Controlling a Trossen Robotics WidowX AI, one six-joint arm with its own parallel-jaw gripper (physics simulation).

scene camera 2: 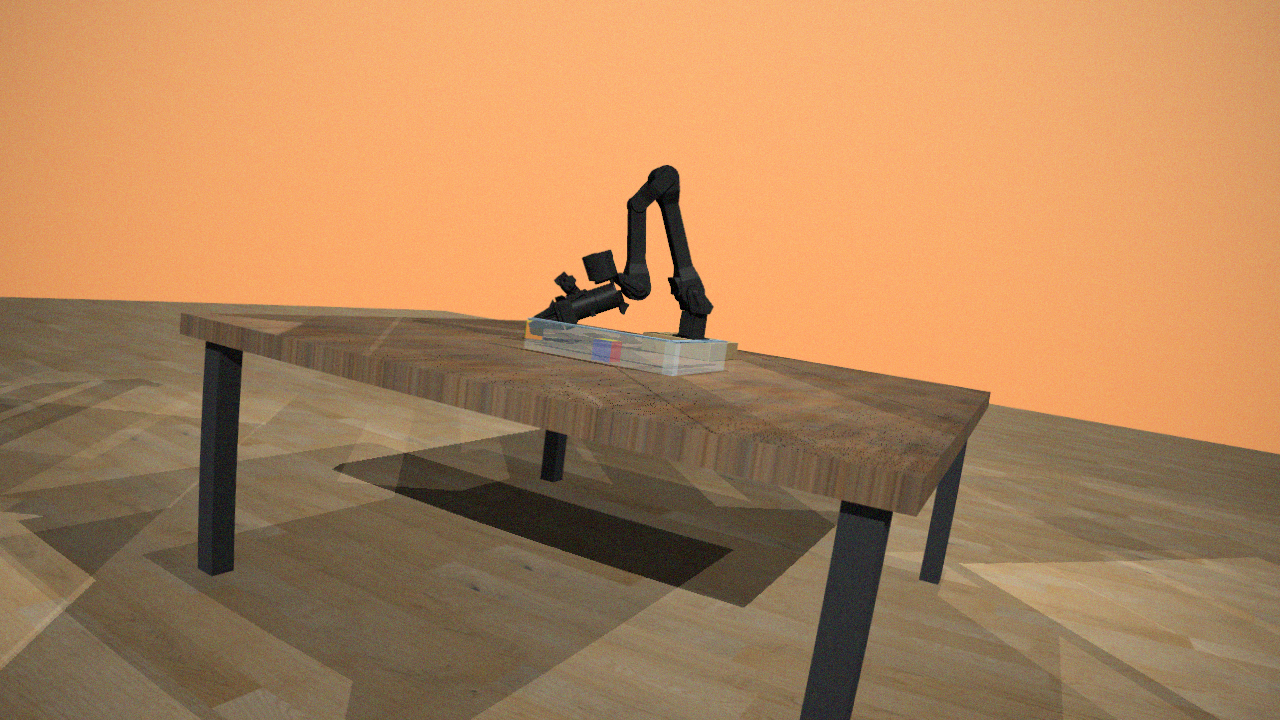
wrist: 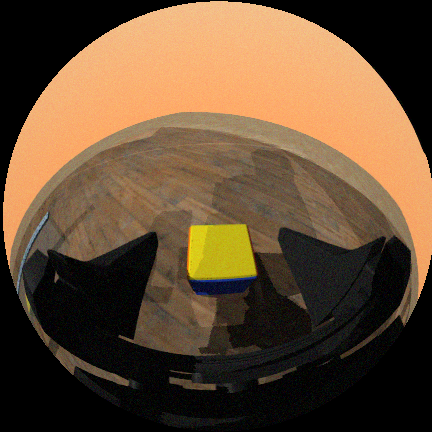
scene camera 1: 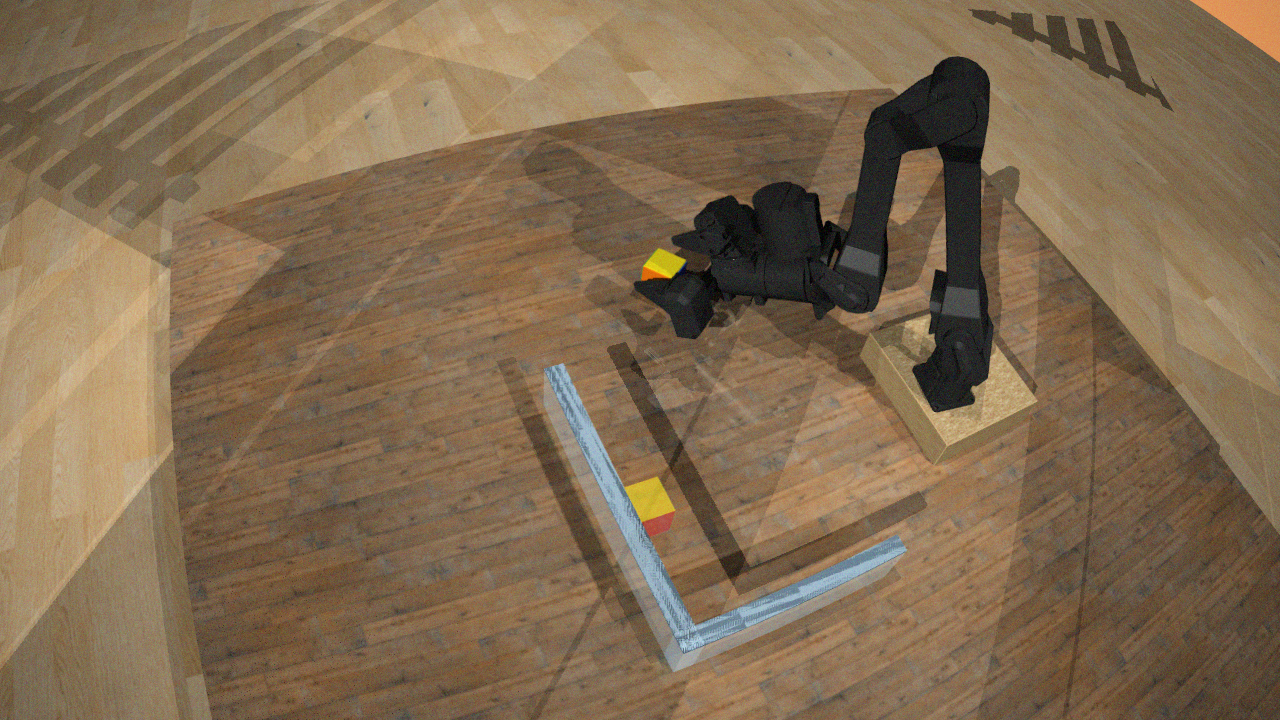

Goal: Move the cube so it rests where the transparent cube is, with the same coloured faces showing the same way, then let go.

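Observation:
The cube stands on the table with its yellow face up. Its orange face shows in both scene views. In the wrist view its blue face is toward the gripper, with thin orange and red edges at left and right. My gripper is open, one finger on each side of the cube, with gaps between cube and fingers in the wrist view. The transparent cube is beside the long wall, yellow on top, with a red face and a blue face showing in scene view 2.
A low L-shaped wall with a light-blue top stands on the wooden table. Its long side runs past the transparent cube; its short side extends toward the arm's side. The arm's base block stands at the right in scene view 1.

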